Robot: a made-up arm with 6 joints.
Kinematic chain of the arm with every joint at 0, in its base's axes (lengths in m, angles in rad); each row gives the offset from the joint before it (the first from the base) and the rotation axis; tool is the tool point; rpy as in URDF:
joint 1: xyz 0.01 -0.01 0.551 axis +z
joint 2: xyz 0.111 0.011 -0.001 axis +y
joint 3: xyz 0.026 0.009 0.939 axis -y
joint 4: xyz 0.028 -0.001 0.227 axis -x
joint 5: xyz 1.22 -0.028 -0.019 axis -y
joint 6: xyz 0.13 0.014 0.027 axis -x
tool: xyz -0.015 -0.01 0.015 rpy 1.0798 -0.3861 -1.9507
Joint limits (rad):
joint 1: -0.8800..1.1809
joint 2: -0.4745..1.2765
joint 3: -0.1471..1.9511
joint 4: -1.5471..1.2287
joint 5: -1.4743..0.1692
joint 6: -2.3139..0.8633
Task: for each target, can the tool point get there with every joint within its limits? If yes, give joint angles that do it. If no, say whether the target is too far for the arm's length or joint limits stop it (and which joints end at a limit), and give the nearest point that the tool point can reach.
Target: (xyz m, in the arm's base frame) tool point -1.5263 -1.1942 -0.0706
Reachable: no: joint limits stop it (at a limit: joint 2, joint 3, joint 5) | nearest point -1.1758 -0.9240 2.0783 | short by 2.194 m
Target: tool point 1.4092 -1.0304 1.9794
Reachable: yes | joints -0.6868 0.4228 0.7572 -1.1215 -1.0570 -0.6205
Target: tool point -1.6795 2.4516 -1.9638
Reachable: no: too far | nearest point 0.4182 1.3561 -0.4719 | short by 2.798 m
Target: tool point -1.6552 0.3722 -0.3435
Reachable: no: joint limits stop it (at a limit: joint 1, joint 2, joint 3, joint 5) | nearest point 0.4117 1.2670 -0.4411 | short by 2.254 m
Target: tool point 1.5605 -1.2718 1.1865
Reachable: yes | joints -0.7140 0.5910 0.3929 -0.7663 -0.9559 -0.6392
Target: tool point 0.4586 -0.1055 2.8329
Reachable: yes | joints -0.2033 0.0499 1.2874 -0.1751 -0.3531 -1.4950
